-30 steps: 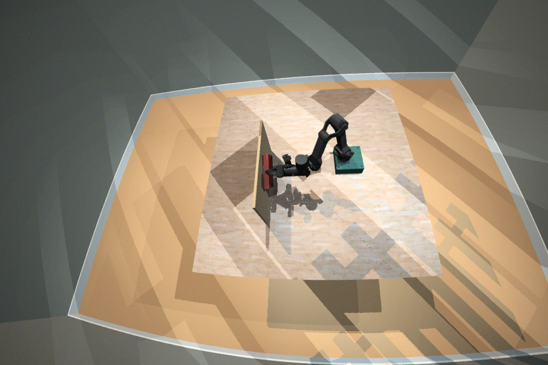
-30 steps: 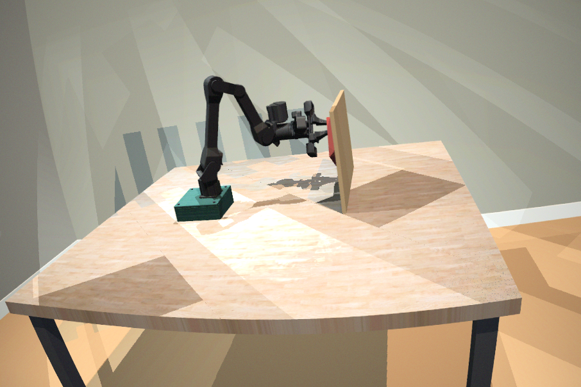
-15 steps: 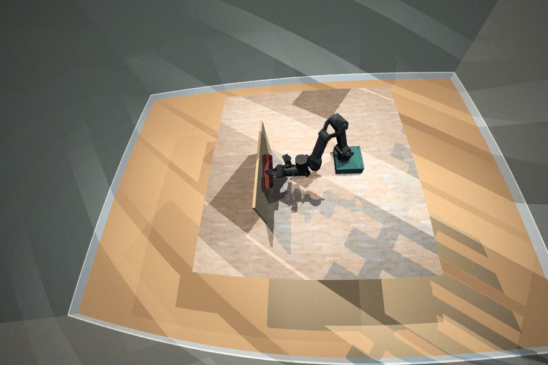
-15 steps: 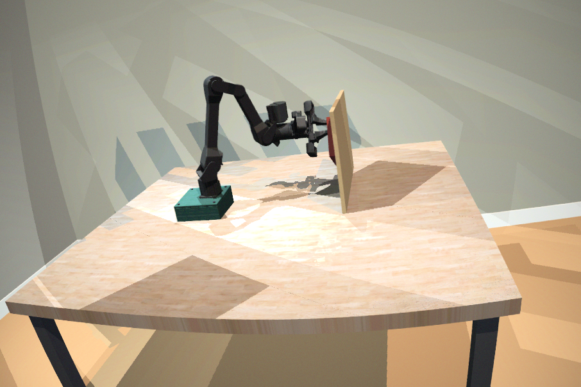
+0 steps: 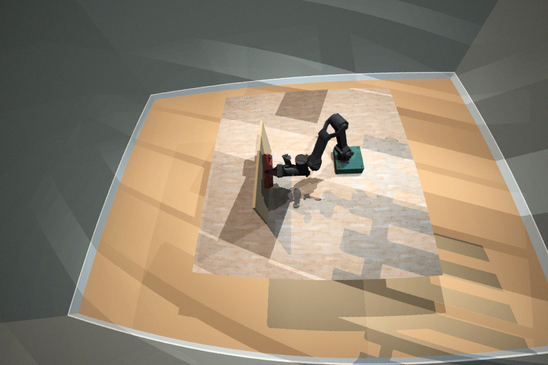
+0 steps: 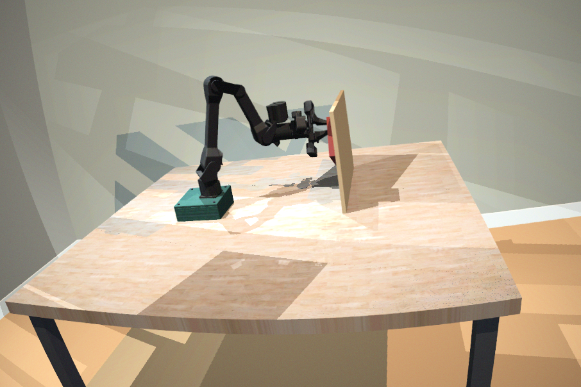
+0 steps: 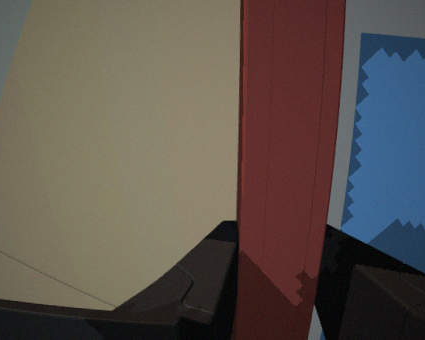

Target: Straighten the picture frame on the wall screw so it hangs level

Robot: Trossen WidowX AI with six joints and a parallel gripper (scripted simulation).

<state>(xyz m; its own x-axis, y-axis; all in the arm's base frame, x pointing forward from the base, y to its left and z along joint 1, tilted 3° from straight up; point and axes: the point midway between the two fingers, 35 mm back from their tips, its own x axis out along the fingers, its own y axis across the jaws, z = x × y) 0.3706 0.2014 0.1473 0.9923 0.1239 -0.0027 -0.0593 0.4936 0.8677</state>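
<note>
Now: gripper tip 20 mm to the left of the picture frame and 50 mm above it. Round my gripper tip: wall panel 20 mm ahead, 20 mm to the right, 60 mm below.
</note>
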